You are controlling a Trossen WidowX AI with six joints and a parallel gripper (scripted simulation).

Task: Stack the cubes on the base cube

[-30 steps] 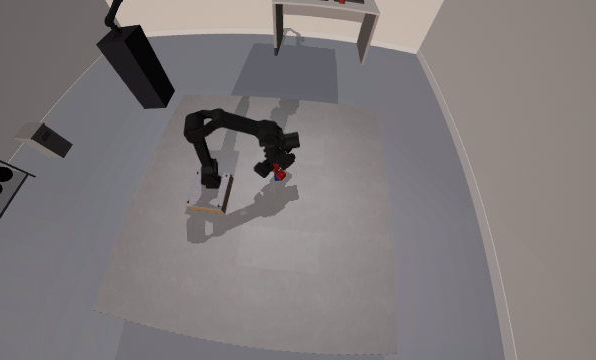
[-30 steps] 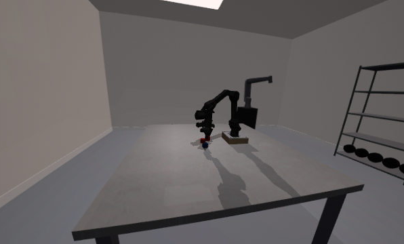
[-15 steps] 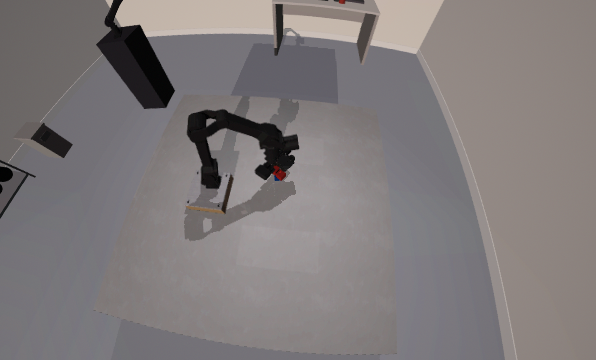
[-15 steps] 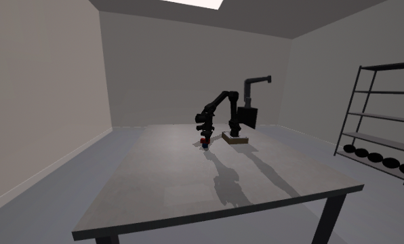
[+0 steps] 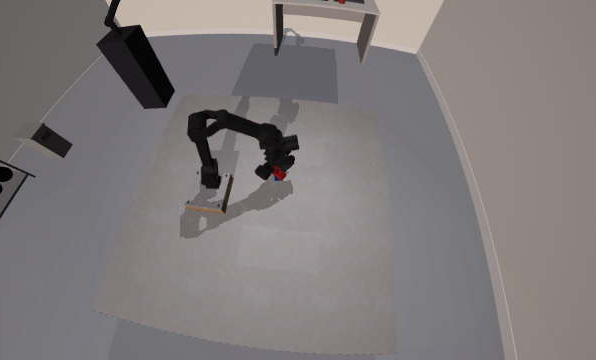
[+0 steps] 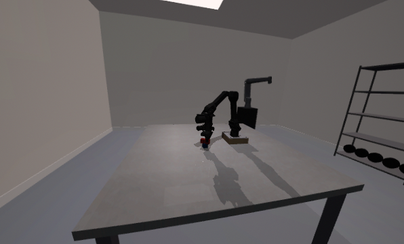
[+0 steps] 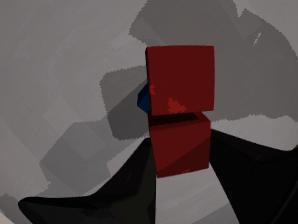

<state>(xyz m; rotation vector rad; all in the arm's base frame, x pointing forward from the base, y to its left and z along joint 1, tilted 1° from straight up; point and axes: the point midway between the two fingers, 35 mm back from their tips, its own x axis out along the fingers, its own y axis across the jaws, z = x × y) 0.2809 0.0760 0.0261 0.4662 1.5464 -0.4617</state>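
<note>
Now: gripper tip right at the red cube. Round my gripper tip: blue cube: 20 mm ahead, 10 mm to the right, 40 mm below.
</note>
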